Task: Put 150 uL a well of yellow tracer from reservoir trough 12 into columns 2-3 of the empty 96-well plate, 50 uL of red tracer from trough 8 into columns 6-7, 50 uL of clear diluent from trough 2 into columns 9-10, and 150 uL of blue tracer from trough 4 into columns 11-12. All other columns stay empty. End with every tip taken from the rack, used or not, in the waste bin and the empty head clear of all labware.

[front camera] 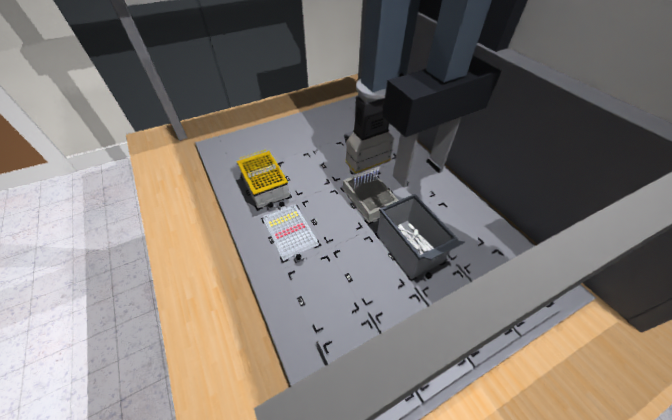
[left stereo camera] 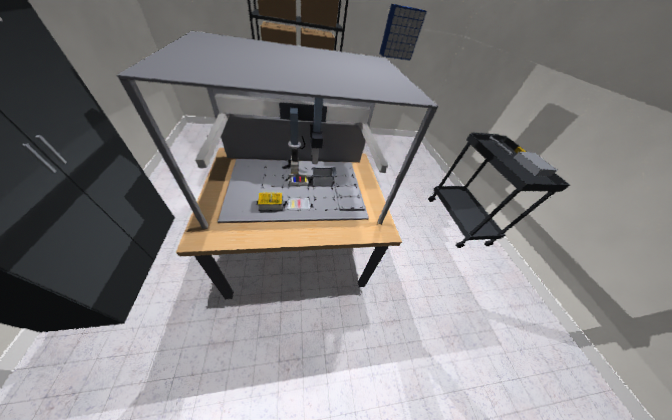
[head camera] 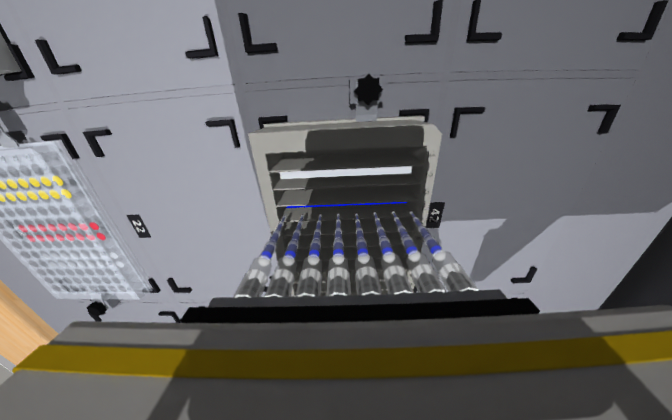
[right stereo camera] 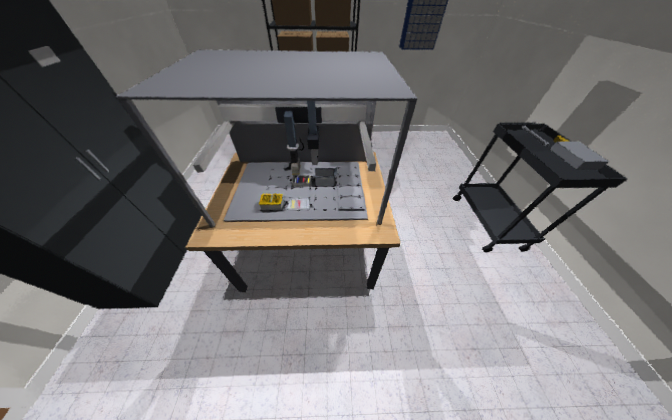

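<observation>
The pipetting head (front camera: 369,150) carries eight tips (front camera: 366,177) (head camera: 350,247) with blue liquid inside. The tips hang over the reservoir (front camera: 361,209) (head camera: 280,141), near the thin blue line of trough 4 (head camera: 345,205). The 96-well plate (front camera: 295,248) (head camera: 125,280) has yellow in columns 2-3 and red in columns 6-7; faint pale wells show in columns 9-10, and columns 11-12 look empty. The yellow tip rack (front camera: 272,195) (left stereo camera: 270,205) holds a row of white tips. The waste bin (front camera: 400,247) has white tips (front camera: 417,237) inside. The parked plate gripper (front camera: 419,174) is open and empty, its fingers apart beside the head.
A dark panel (front camera: 550,150) stands along the deck's rear. A grey beam (front camera: 450,320) crosses the front camera's foreground. Black corner brackets and locator knobs (head camera: 368,90) stand on the deck. A cart (left stereo camera: 530,186) stands right of the table.
</observation>
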